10 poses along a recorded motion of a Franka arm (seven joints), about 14 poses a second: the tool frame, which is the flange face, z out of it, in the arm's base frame.
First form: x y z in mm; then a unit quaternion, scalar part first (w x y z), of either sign.
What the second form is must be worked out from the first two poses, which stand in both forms.
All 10 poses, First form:
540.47, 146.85, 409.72, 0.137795, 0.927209, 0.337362, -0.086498
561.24, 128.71, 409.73, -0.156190, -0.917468, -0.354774, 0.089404
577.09, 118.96, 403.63, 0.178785, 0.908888, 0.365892, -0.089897
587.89, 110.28, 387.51, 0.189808, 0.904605, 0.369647, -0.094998
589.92, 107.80, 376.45, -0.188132, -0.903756, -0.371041, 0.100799
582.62, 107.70, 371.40, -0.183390, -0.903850, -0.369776, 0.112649
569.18, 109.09, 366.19, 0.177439, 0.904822, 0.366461, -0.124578
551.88, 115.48, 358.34, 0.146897, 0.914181, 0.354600, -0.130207
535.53, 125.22, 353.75, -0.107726, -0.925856, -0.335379, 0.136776
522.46, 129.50, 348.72, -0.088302, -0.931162, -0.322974, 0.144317
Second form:
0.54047, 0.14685, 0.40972, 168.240, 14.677, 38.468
0.56124, 0.12871, 0.40973, 166.579, 15.955, 40.393
0.57709, 0.11896, 0.40363, 164.264, 17.112, 41.474
0.58789, 0.11028, 0.38751, 163.289, 18.192, 41.759
0.58992, 0.10780, 0.37645, 163.731, 18.772, 41.935
0.58262, 0.10770, 0.37140, 164.701, 19.832, 41.810
0.56918, 0.10909, 0.36619, 165.768, 20.824, 41.469
0.55188, 0.11548, 0.35834, 169.189, 20.014, 40.488
0.53553, 0.12522, 0.35375, 173.458, 18.998, 38.729
0.52246, 0.12950, 0.34872, 175.679, 19.014, 37.534

